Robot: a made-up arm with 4 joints.
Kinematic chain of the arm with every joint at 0, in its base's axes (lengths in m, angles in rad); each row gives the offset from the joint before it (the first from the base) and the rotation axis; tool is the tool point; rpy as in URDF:
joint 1: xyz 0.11 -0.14 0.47 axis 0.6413 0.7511 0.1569
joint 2: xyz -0.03 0.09 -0.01 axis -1 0.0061 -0.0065
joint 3: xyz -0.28 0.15 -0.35 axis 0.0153 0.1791 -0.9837
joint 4: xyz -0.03 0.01 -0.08 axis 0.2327 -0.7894 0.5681
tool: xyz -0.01 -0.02 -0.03 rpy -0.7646 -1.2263 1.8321
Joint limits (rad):
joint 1: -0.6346..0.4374
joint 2: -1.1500..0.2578
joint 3: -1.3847..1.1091
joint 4: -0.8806..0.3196
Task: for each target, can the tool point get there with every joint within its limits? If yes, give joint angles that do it. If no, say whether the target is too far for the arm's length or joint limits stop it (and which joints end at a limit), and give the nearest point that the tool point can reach.
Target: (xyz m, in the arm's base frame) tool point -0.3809 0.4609 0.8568
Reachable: no: too far | nearest point -0.2529 0.3685 0.7322 | short by 0.201 m
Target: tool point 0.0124 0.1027 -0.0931
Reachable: yes | joints -0.5014 -0.4285 -1.1143 -0.2642
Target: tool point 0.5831 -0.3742 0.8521
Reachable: no: joint limits stop it (at a limit: joint 1, joint 2, joint 3) | nearest point 0.0642 -0.2621 -0.0801 | short by 1.073 m
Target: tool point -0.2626 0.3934 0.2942
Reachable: yes | joints -0.0094 -0.8662 0.3699 -0.7059
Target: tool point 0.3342 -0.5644 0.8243
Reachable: no: joint limits stop it (at a limit: joint 1, joint 2, joint 3, joint 4) | nearest point 0.0546 -0.2626 -0.0757 | short by 0.990 m
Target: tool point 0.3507 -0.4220 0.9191
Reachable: no: joint limits stop it (at a limit: joint 1, joint 2, joint 3, joint 4) | nearest point -0.2353 0.3620 0.7478 | short by 0.994 m
